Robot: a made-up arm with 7 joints.
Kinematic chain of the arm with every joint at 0, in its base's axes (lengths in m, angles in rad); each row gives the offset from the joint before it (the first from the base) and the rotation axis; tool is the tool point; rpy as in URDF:
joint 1: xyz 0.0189 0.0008 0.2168 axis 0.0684 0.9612 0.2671
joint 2: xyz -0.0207 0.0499 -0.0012 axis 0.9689 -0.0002 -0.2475
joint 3: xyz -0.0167 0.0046 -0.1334 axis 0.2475 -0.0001 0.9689
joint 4: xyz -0.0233 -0.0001 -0.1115 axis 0.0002 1 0
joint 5: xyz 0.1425 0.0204 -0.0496 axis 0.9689 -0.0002 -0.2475
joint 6: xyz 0.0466 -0.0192 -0.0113 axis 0.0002 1 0
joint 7: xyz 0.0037 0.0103 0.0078 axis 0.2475 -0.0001 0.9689
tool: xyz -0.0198 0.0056 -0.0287 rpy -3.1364 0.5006 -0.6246
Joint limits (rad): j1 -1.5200..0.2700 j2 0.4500..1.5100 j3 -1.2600..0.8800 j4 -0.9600..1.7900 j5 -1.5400..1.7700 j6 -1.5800..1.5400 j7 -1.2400..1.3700
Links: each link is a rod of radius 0.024 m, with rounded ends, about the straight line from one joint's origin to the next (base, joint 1, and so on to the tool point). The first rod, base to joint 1, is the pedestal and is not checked.
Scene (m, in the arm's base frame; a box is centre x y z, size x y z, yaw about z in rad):
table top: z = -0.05
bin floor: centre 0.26 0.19 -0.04 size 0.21 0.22 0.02 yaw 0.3
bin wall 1: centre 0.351 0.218 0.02 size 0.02 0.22 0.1 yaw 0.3
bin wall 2: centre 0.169 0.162 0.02 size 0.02 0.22 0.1 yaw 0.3
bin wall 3: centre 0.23 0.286 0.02 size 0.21 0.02 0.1 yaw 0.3
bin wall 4: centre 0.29 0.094 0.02 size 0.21 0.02 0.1 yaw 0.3
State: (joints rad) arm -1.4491 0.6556 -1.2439 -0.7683 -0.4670 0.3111 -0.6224
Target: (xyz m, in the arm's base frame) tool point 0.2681 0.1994 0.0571
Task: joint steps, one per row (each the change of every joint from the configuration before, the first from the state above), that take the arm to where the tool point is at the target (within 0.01 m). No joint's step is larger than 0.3 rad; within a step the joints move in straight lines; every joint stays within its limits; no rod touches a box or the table.
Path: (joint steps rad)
1: 0.1486 0.2768 0.0369 0.1429 -0.0009 0.0077 0.0054
2: 0.1485 0.2768 0.0369 0.1429 -0.0008 0.0077 0.0053
3: 0.1486 0.2768 0.0369 0.1429 -0.0009 0.0078 0.0054
4: 0.1271 -0.2141 -0.1268 0.2183 -0.0011 -0.0444 -0.0195

